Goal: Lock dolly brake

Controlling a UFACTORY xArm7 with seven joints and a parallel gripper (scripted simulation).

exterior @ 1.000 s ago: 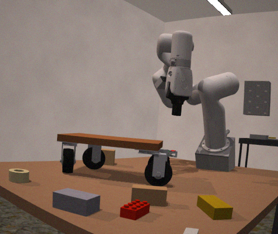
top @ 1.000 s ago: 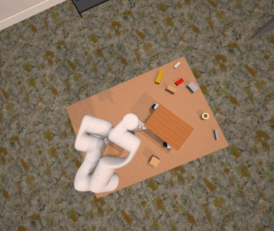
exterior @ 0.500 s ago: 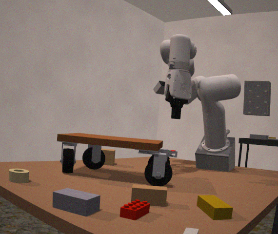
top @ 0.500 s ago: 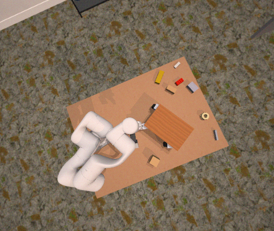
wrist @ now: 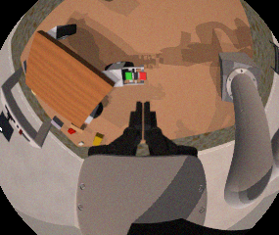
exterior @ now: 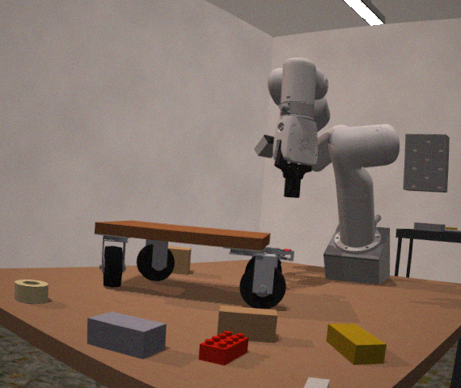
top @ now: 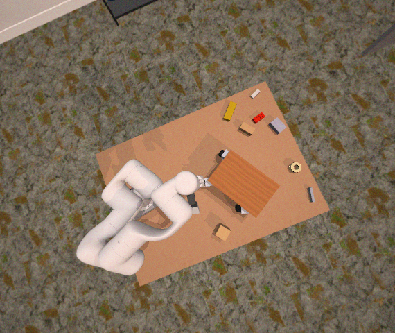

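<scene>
The brake pedal is 20 mm ahead of my hand and 140 mm below it. Also, from my hand: tan cube: 90 mm ahead, 280 mm to the right, 190 mm below; yellow block: 270 mm ahead, 390 mm to the left, 210 mm below; tan block: 340 mm ahead, 260 mm to the left, 200 mm below.
</scene>
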